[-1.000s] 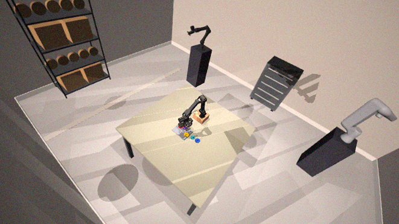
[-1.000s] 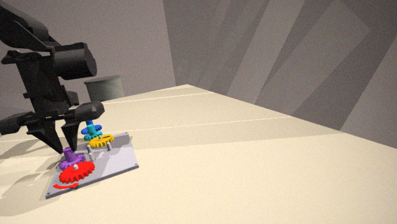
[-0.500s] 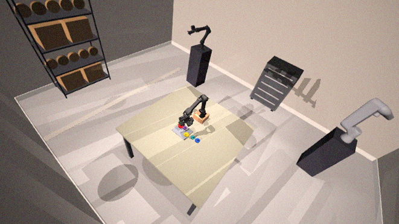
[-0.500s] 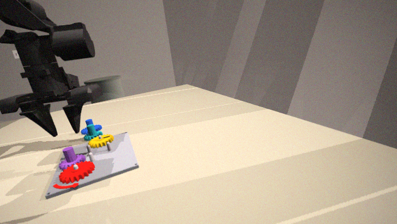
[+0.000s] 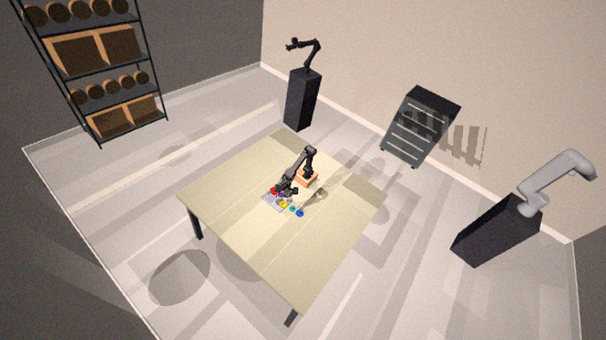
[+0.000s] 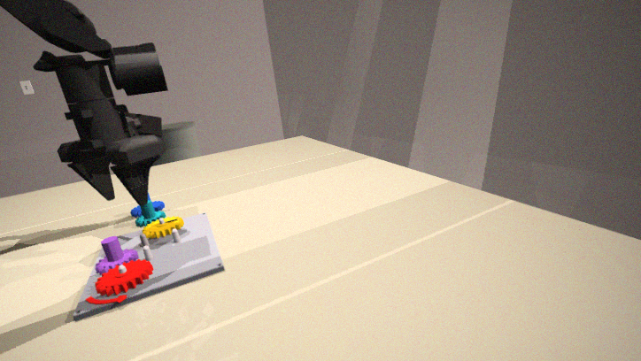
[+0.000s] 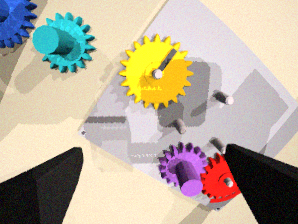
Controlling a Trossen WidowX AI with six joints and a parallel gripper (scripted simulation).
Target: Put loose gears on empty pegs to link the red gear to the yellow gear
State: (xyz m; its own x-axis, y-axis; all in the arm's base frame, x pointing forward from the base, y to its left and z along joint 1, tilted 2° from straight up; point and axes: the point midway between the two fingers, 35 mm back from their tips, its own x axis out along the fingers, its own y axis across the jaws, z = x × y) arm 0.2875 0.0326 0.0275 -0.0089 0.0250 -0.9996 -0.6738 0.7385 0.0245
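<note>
Right now the teal gear is 10 cm to the left of my gripper tip and 6 cm below it. Round my gripper tip: yellow gear (6 cm below, 3 cm ahead, 2 cm to the left); grey board (7 cm below, 5 cm to the right, 3 cm ahead); purple gear (7 cm to the right, 5 cm below, 2 cm behind).
</note>
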